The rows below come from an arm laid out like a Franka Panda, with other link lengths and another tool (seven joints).
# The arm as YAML. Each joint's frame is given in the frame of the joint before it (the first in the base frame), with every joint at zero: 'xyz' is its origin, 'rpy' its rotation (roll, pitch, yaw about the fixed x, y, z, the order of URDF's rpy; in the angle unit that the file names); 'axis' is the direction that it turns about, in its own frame. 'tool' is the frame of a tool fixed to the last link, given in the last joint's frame.
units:
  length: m
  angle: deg
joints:
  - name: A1
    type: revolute
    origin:
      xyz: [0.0, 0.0, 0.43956]
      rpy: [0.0, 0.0, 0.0]
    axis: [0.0, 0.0, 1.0]
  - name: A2
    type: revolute
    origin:
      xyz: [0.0, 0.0, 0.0]
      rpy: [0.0, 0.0, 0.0]
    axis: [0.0, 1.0, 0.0]
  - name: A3
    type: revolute
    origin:
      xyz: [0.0, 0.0, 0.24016]
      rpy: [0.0, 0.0, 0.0]
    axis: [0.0, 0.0, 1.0]
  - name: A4
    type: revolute
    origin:
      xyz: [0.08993, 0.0, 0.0]
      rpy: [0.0, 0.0, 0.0]
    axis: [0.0, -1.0, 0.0]
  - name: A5
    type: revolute
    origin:
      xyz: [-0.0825, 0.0, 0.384]
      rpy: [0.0, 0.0, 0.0]
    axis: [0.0, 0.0, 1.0]
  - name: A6
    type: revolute
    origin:
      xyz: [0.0, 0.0, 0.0]
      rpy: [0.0, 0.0, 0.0]
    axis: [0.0, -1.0, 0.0]
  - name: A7
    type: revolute
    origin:
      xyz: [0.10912, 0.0, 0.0]
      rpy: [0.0, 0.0, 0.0]
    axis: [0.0, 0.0, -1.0]
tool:
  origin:
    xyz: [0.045, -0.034, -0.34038]
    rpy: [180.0, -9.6, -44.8]
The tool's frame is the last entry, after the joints.
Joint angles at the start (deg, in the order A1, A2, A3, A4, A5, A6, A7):
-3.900, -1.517, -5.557, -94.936, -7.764, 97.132, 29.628
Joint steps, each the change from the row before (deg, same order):
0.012, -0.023, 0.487, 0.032, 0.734, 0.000, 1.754
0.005, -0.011, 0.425, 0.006, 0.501, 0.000, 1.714
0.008, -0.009, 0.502, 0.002, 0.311, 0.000, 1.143
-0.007, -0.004, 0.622, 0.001, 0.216, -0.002, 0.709
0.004, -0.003, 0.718, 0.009, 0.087, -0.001, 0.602
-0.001, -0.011, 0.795, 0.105, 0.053, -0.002, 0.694
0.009, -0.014, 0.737, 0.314, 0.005, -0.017, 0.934
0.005, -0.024, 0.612, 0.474, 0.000, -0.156, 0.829
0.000, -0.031, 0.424, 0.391, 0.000, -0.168, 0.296
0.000, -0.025, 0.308, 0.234, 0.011, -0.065, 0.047
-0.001, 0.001, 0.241, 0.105, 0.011, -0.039, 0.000
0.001, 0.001, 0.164, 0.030, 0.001, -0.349, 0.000
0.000, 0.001, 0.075, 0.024, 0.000, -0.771, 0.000
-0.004, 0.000, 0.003, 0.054, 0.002, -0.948, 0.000
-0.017, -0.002, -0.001, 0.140, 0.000, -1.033, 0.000
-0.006, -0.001, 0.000, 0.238, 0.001, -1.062, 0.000
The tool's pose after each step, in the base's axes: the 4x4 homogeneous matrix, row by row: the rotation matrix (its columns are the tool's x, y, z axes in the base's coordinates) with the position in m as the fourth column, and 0 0 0 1 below. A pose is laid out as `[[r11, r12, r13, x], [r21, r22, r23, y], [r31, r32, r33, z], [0, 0, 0, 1]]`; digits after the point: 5 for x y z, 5 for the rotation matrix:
[[0.08370, -0.99459, 0.06152, 0.60222], [-0.95177, -0.09808, -0.29072, -0.18742], [0.29518, -0.03423, -0.95483, 0.41930], [0, 0, 0, 1]]
[[0.06053, -0.99636, 0.06010, 0.60236], [-0.95626, -0.07515, -0.28269, -0.18056], [0.28618, -0.04036, -0.95733, 0.41869], [0, 0, 0, 1]]
[[0.04888, -0.99700, 0.06010, 0.60306], [-0.95861, -0.06372, -0.27751, -0.17374], [0.28051, -0.04405, -0.95884, 0.41833], [0, 0, 0, 1]]
[[0.04664, -0.99702, 0.06145, 0.60434], [-0.95983, -0.06177, -0.27371, -0.16623], [0.27669, -0.04622, -0.95985, 0.41807], [0, 0, 0, 1]]
[[0.04822, -0.99682, 0.06346, 0.60589], [-0.96020, -0.06376, -0.27194, -0.15826], [0.27513, -0.04782, -0.96022, 0.41808], [0, 0, 0, 1]]
[[0.04900, -0.99654, 0.06716, 0.60785], [-0.96039, -0.06548, -0.27086, -0.14976], [0.27432, -0.05123, -0.96027, 0.41911], [0, 0, 0, 1]]
[[0.04397, -0.99635, 0.07314, 0.61018], [-0.96060, -0.06227, -0.27088, -0.14213], [0.27444, -0.05835, -0.95983, 0.42215], [0, 0, 0, 1]]
[[0.03820, -0.99612, 0.07928, 0.61211], [-0.96081, -0.05841, -0.27100, -0.13586], [0.27458, -0.06582, -0.95931, 0.42645], [0, 0, 0, 1]]
[[0.03873, -0.99566, 0.08458, 0.61358], [-0.96068, -0.06039, -0.27100, -0.13150], [0.27493, -0.07076, -0.95886, 0.43002], [0, 0, 0, 1]]
[[0.04204, -0.99513, 0.08912, 0.61489], [-0.96047, -0.06482, -0.27074, -0.12821], [0.27520, -0.07421, -0.95852, 0.43231], [0, 0, 0, 1]]
[[0.04567, -0.99477, 0.09132, 0.61566], [-0.96029, -0.06891, -0.27038, -0.12560], [0.27525, -0.07535, -0.95841, 0.43318], [0, 0, 0, 1]]
[[0.04937, -0.99502, 0.08661, 0.61415], [-0.96025, -0.07114, -0.26993, -0.12381], [0.27475, -0.06984, -0.95898, 0.43254], [0, 0, 0, 1]]
[[0.05286, -0.99585, 0.07415, 0.60997], [-0.96044, -0.07103, -0.26928, -0.12297], [0.27343, -0.05698, -0.96020, 0.43076], [0, 0, 0, 1]]
[[0.05545, -0.99673, 0.05881, 0.60471], [-0.96077, -0.06929, -0.26854, -0.12293], [0.27174, -0.04161, -0.96147, 0.42888], [0, 0, 0, 1]]
[[0.05756, -0.99740, 0.04338, 0.59926], [-0.96112, -0.06712, -0.26783, -0.12307], [0.27005, -0.02628, -0.96249, 0.42769], [0, 0, 0, 1]]
[[0.05948, -0.99780, 0.02914, 0.59406], [-0.96146, -0.06512, -0.26713, -0.12309], [0.26844, -0.01212, -0.96322, 0.42739], [0, 0, 0, 1]]

